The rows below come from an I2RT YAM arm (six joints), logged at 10 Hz.
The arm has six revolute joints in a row. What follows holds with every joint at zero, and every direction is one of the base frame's.
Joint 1 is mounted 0.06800 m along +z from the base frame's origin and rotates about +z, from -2.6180 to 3.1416 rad.
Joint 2 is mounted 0.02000 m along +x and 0.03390 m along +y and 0.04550 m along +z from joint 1 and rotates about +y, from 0.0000 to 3.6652 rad.
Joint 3 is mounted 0.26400 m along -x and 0.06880 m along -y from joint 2 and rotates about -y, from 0.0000 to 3.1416 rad.
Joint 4 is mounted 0.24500 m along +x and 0.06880 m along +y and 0.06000 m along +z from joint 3 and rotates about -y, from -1.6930 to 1.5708 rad.
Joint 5 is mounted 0.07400 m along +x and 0.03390 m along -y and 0.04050 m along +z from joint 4 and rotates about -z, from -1.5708 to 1.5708 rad.
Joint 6 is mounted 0.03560 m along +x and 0.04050 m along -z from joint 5 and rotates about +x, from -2.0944 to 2.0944 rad.
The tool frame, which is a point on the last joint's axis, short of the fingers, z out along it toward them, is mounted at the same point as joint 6; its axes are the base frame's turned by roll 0.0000, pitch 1.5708 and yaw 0.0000 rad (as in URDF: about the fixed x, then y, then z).
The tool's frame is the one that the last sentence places.
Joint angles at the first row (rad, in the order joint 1, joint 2, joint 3, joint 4, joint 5, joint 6):
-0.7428 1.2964 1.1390 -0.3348 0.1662 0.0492
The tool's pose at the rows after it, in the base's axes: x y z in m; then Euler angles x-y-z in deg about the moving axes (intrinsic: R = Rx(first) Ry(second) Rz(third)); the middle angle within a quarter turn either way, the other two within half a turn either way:
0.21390 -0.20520 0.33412 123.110 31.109 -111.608
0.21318 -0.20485 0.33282 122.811 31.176 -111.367
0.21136 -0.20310 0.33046 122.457 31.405 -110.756
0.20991 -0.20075 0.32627 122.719 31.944 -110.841
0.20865 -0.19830 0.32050 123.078 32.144 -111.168
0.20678 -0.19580 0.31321 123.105 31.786 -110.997
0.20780 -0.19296 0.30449 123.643 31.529 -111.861
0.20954 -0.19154 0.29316 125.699 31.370 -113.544
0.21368 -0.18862 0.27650 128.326 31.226 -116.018
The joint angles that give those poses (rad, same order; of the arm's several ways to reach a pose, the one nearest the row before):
-0.7432 1.2979 1.1300 -0.3274 0.1794 0.0440
-0.7440 1.2935 1.1199 -0.3170 0.1795 0.0443
-0.7440 1.2817 1.0997 -0.3021 0.1780 0.0506
-0.7425 1.2702 1.0751 -0.2889 0.1691 0.0522
-0.7395 1.2600 1.0467 -0.2744 0.1664 0.0518
-0.7364 1.2481 1.0109 -0.2537 0.1746 0.0570
-0.7253 1.2460 0.9787 -0.2338 0.1852 0.0539
-0.7180 1.2553 0.9513 -0.2271 0.1807 0.0522
-0.7009 1.2738 0.9117 -0.2071 0.1793 0.0485

